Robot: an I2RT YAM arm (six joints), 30 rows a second.
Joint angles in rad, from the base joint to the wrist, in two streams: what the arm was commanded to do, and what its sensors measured. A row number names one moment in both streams.
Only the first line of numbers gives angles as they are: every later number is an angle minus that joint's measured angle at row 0.
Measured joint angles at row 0: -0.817 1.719 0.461 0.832 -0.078 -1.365
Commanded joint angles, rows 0 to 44: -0.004 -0.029 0.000 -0.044 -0.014 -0.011; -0.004 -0.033 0.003 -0.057 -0.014 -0.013; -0.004 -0.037 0.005 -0.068 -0.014 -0.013; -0.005 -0.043 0.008 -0.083 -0.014 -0.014; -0.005 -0.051 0.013 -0.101 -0.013 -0.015; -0.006 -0.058 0.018 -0.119 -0.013 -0.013; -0.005 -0.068 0.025 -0.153 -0.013 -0.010; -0.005 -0.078 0.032 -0.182 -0.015 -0.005; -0.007 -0.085 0.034 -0.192 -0.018 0.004; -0.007 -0.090 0.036 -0.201 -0.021 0.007; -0.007 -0.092 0.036 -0.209 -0.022 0.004; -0.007 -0.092 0.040 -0.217 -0.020 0.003; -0.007 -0.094 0.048 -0.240 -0.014 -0.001; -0.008 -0.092 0.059 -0.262 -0.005 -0.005; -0.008 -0.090 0.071 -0.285 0.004 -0.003; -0.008 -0.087 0.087 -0.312 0.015 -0.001; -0.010 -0.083 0.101 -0.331 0.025 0.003; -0.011 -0.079 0.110 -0.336 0.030 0.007; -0.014 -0.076 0.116 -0.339 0.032 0.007; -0.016 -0.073 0.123 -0.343 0.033 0.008; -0.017 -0.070 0.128 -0.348 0.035 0.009; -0.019 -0.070 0.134 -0.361 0.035 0.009; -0.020 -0.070 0.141 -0.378 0.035 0.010; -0.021 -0.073 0.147 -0.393 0.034 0.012; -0.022 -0.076 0.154 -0.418 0.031 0.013; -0.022 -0.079 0.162 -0.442 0.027 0.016; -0.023 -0.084 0.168 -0.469 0.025 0.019; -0.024 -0.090 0.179 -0.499 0.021 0.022; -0.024 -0.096 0.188 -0.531 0.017 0.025; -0.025 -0.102 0.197 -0.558 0.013 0.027; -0.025 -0.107 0.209 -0.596 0.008 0.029; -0.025 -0.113 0.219 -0.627 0.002 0.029; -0.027 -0.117 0.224 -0.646 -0.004 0.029; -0.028 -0.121 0.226 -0.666 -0.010 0.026; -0.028 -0.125 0.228 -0.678 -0.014 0.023; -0.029 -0.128 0.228 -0.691 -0.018 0.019; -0.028 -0.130 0.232 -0.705 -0.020 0.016; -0.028 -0.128 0.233 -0.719 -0.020 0.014; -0.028 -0.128 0.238 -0.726 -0.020 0.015; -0.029 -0.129 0.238 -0.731 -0.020 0.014; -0.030 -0.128 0.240 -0.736 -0.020 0.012; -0.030 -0.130 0.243 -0.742 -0.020 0.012; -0.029 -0.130 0.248 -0.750 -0.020 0.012; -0.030 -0.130 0.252 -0.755 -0.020 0.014; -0.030 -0.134 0.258 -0.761 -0.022 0.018
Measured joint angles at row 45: -0.022 -0.122 0.246 -0.674 0.003 0.014
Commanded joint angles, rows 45 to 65: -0.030 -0.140 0.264 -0.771 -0.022 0.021; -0.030 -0.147 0.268 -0.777 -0.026 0.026; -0.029 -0.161 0.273 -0.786 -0.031 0.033; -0.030 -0.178 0.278 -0.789 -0.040 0.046; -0.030 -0.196 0.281 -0.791 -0.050 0.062; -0.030 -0.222 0.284 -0.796 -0.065 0.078; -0.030 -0.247 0.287 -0.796 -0.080 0.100; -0.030 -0.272 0.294 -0.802 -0.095 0.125; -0.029 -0.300 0.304 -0.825 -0.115 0.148; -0.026 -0.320 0.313 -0.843 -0.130 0.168; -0.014 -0.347 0.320 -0.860 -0.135 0.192; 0.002 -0.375 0.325 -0.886 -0.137 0.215; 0.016 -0.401 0.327 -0.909 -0.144 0.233; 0.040 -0.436 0.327 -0.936 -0.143 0.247; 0.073 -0.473 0.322 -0.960 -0.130 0.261; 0.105 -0.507 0.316 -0.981 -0.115 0.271; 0.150 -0.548 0.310 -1.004 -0.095 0.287; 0.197 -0.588 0.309 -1.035 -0.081 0.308; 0.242 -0.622 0.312 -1.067 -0.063 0.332; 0.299 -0.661 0.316 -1.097 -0.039 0.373; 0.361 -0.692 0.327 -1.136 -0.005 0.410
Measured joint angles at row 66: 0.258 -0.623 0.316 -0.987 -0.053 0.287
